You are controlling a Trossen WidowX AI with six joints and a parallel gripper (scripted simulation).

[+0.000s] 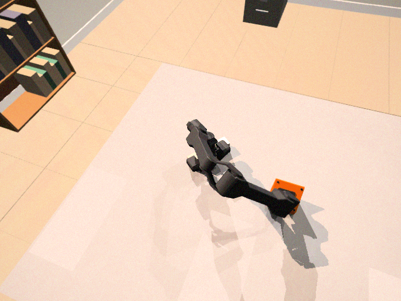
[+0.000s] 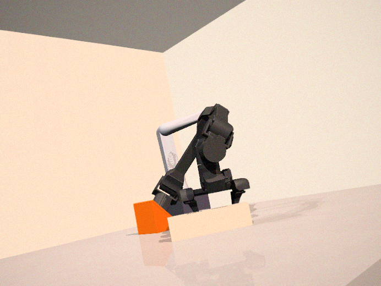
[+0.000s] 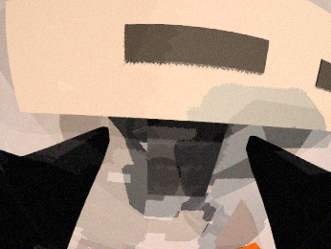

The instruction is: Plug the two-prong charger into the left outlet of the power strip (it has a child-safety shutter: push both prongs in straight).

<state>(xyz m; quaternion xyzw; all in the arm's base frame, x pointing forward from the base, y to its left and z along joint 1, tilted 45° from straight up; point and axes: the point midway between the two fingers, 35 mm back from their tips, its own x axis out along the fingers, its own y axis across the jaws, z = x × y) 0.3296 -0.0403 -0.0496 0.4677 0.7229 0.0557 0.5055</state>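
Now: the dark grey charger 20 mm ahead of my gripper tip, 10 mm to the right of it and 10 mm above it.
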